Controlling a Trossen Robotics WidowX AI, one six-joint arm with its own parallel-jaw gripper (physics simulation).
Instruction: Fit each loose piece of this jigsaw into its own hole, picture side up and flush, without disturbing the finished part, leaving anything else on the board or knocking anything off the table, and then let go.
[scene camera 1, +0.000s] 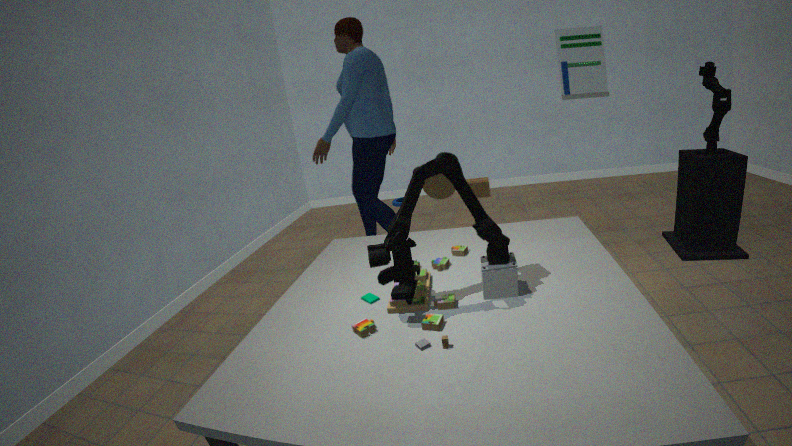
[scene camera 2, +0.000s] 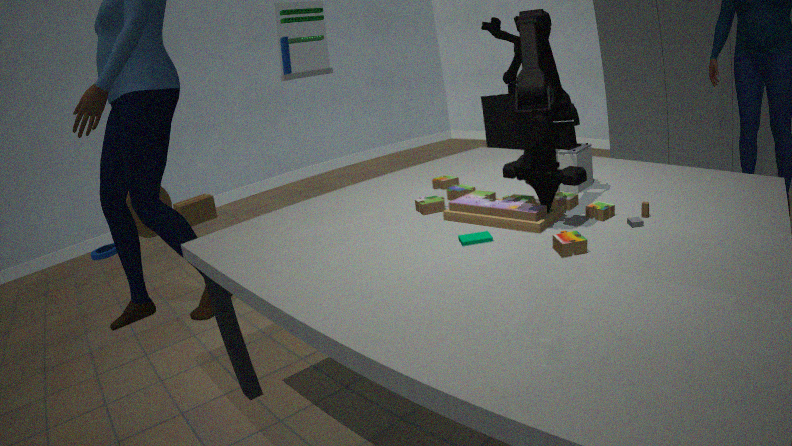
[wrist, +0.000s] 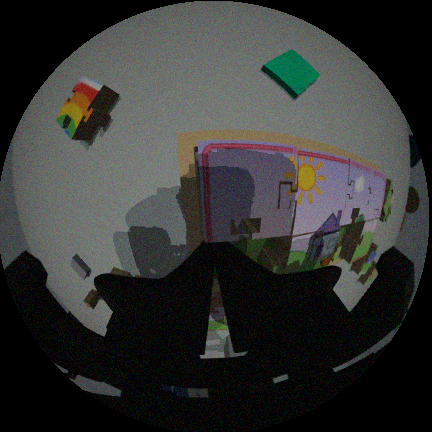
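The jigsaw board (scene camera 1: 400, 310) (scene camera 2: 493, 221) (wrist: 186, 145) lies on the table, with a lilac sky, sun and house picture in its wooden rim. My gripper (scene camera 2: 548, 210) (wrist: 213, 239) is shut and empty. Its tips are low at the board's corner region, by the lower edge of the sky corner piece (wrist: 227, 195); contact cannot be told. Loose pieces lie around the board: a red-yellow one (scene camera 1: 364, 327) (scene camera 2: 569, 243) (wrist: 80, 107), a green-orange one (scene camera 1: 432, 321) (scene camera 2: 600, 210), a green one (scene camera 1: 446, 301), a blue-purple one (scene camera 1: 440, 263) (scene camera 2: 460, 192), an orange-green one (scene camera 1: 459, 250) (scene camera 2: 445, 181) and another green-topped one (scene camera 2: 429, 204). My fingers hide part of the board.
A green slab (scene camera 1: 370, 298) (scene camera 2: 475, 238) (wrist: 291, 73) lies beyond the board's sky side. A grey tile (scene camera 1: 422, 344) (scene camera 2: 635, 222) (wrist: 81, 266) and a small wooden peg (scene camera 1: 445, 341) (scene camera 2: 645, 209) (wrist: 92, 298) are near the green-orange piece. A person (scene camera 1: 365, 94) is behind the table.
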